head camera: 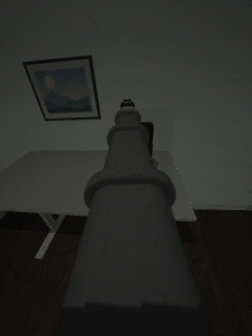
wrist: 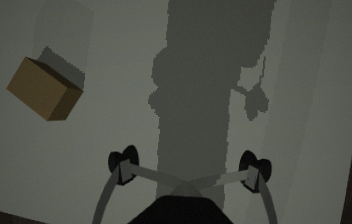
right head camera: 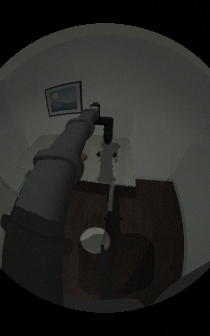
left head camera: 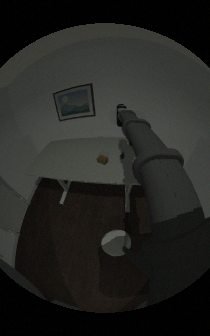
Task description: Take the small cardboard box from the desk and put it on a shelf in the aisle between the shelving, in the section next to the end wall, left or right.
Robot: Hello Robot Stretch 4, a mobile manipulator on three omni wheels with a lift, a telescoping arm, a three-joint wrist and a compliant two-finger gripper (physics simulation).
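Seen in the pictures: gripper, between the fingertips: (wrist: 188, 161) (right head camera: 106, 156) (left head camera: 129, 157); robot's base, origin of its link: (right head camera: 95, 239) (left head camera: 115, 241).
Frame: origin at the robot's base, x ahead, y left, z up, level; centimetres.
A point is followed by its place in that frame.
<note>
The small brown cardboard box (left head camera: 102, 160) {y 14.4, x 71.5, z 96.6 cm} (right head camera: 84, 157) {y 11.4, x 72.4, z 95.8 cm} (wrist: 44, 90) {y 13.5, x 74.8, z 97.3 cm} lies on the white desk (head camera: 55, 175) {y 60.0, x 88.1, z 92.3 cm} (left head camera: 65, 155) {y 59.8, x 87.7, z 92.3 cm} (right head camera: 127, 172) {y -28.5, x 59.7, z 92.3 cm} (wrist: 120, 30) {y 3.8, x 85.9, z 92.3 cm}. In the wrist view it is at the upper left, turned at an angle. In the right head camera view the arm partly covers it. My gripper (right head camera: 107, 155) {y -8.8, x 67.0, z 103.0 cm} (wrist: 188, 161) {y -8.8, x 67.0, z 103.0 cm} is open and empty, with its fingertips apart above the desk, to the right of the box and not touching it. In the head camera view the arm hides the box and most of the gripper. The shelving does not show clearly.
The telescoping arm (head camera: 125, 240) {y 0.1, x 13.1, z 145.1 cm} (left head camera: 165, 180) {y 1.7, x 14.3, z 145.0 cm} (right head camera: 50, 185) {y -2.1, x 13.8, z 145.0 cm} reaches out over the desk. A framed picture (head camera: 65, 90) {y 50.9, x 130.6, z 148.2 cm} (left head camera: 74, 102) {y 49.5, x 130.5, z 146.4 cm} (right head camera: 64, 99) {y 48.2, x 130.4, z 145.7 cm} hangs on the wall behind. A pale round object (left head camera: 116, 243) {y -0.5, x -1.2, z 18.7 cm} (right head camera: 95, 240) {y -1.2, x -0.7, z 18.7 cm} shows low, over the dark wooden floor (left head camera: 75, 240) {y 63.1, x -3.1, z -2.7 cm} (right head camera: 165, 215) {y -132.1, x 32.2, z -2.7 cm}.
</note>
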